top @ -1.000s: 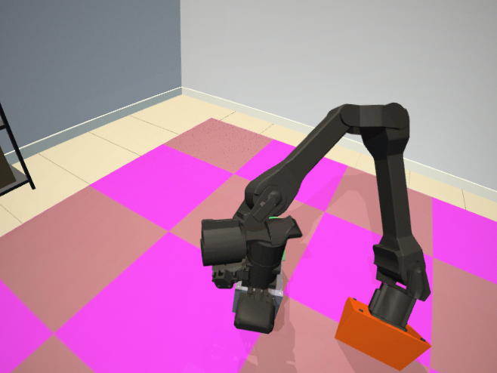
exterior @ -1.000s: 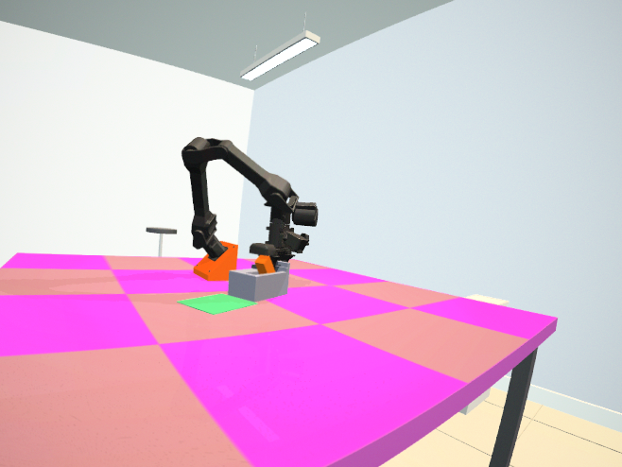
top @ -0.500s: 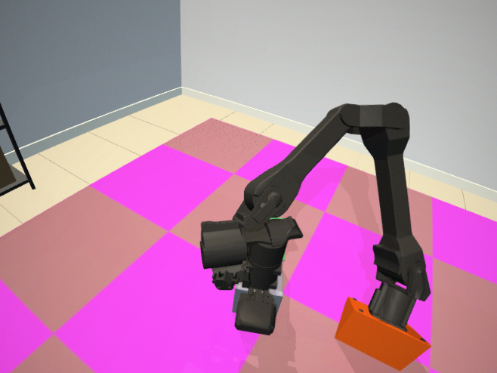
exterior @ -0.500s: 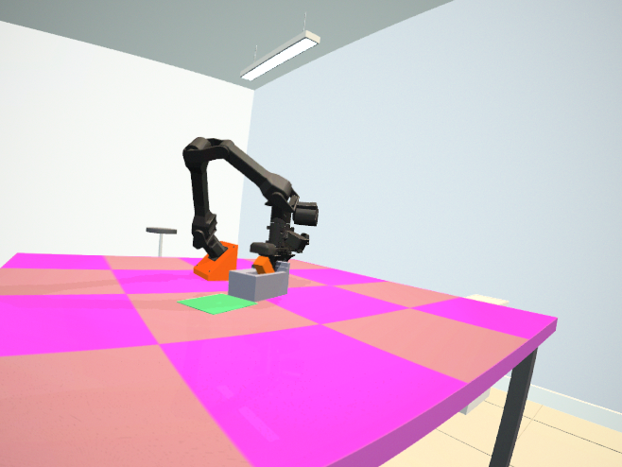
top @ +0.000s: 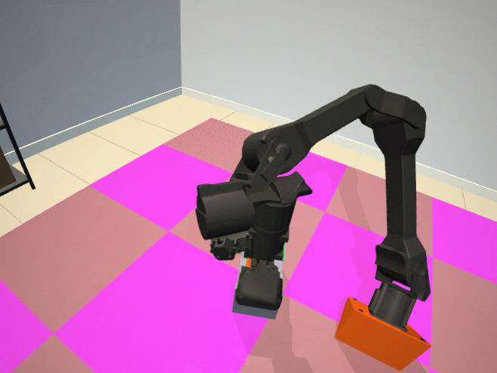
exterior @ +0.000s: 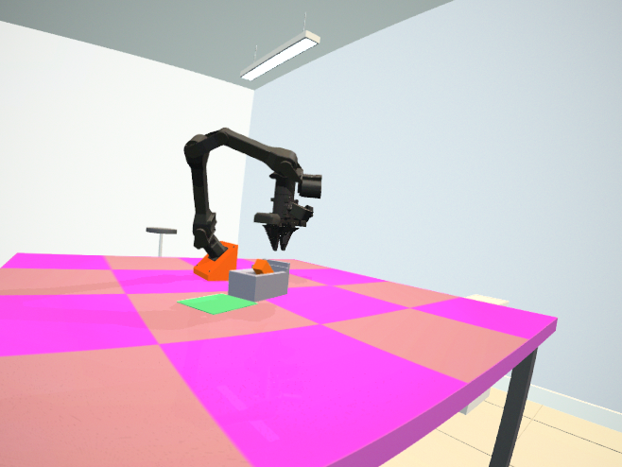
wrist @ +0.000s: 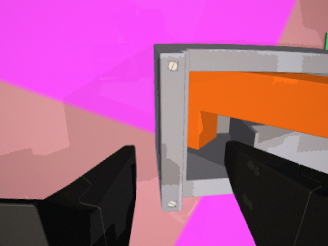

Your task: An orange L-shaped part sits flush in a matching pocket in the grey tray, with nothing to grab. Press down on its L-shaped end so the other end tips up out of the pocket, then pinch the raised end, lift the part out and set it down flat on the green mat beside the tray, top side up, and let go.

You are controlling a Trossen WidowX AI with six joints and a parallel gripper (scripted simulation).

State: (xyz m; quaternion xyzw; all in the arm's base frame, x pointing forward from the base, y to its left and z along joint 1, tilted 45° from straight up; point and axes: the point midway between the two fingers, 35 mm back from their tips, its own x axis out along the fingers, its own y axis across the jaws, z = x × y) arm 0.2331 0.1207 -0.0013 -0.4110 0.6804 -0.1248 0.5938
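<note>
Now: gripper tip 8 cm above the orange L-shaped part, 4 cm to the left of it and 1 cm short of it. Round my gripper tip: green mat (21 cm to the right, 13 cm below, 8 cm ahead).
</note>
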